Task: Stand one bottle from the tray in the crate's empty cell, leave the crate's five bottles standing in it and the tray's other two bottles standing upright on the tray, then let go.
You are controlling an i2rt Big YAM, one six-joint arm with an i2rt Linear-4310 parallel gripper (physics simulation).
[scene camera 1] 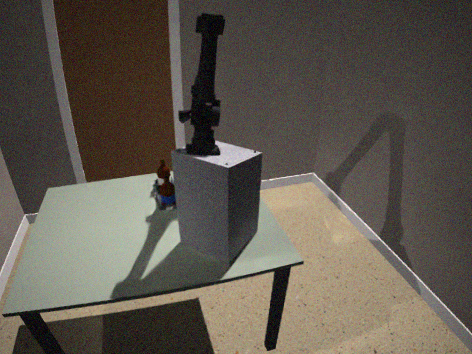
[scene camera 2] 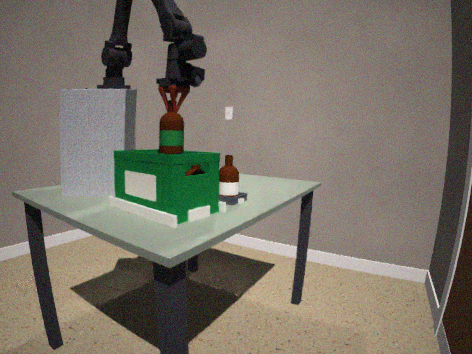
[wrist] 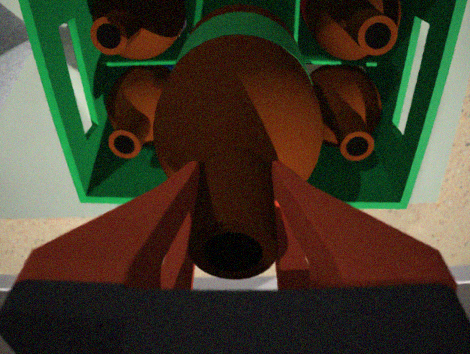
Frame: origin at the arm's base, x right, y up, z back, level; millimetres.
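Seen in the pictures: gripper, fingertip midpoint: (scene camera 2: 172, 112) (wrist: 235, 176); arm's base, link origin: (scene camera 1: 202, 151) (scene camera 2: 113, 88).
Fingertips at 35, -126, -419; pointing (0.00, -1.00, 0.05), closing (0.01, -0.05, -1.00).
Offsets run from my fingertips to a thing's middle, as dx, dy, dz. "pt": to the spot under its first point. Level surfaces: height alone.
My gripper (scene camera 2: 172, 108) (wrist: 235, 176) is shut on the neck of the green-labelled brown bottle {+0, -43, +1} (scene camera 2: 171, 137) (wrist: 240, 100). The bottle hangs upright over the green crate {+23, -205, +5} (scene camera 2: 170, 197) (wrist: 380, 205), its base near rim height. In the wrist view it covers the crate's middle column, so the empty cell and any bottle there are hidden. Crate bottles stand at the left (wrist: 135, 95) (wrist: 145, 42) and right (wrist: 352, 95) (wrist: 330, 37). On the dark tray {pt -169, -274, -110} (scene camera 2: 232, 199), a white-labelled bottle {-209, -210, -61} (scene camera 2: 229, 175) (scene camera 1: 163, 171) and a blue-labelled bottle {-191, -210, +123} (scene camera 1: 167, 191) stand upright.
The arm stands on a tall grey pedestal (scene camera 1: 205, 200) (scene camera 2: 92, 140), which hides the crate in scene camera 1. White strips {pt +126, -276, -24} (scene camera 2: 142, 211) lie along the crate's base on the pale green table {dy -293} (scene camera 1: 85, 240) (scene camera 2: 250, 212). The tray is close beside the crate.
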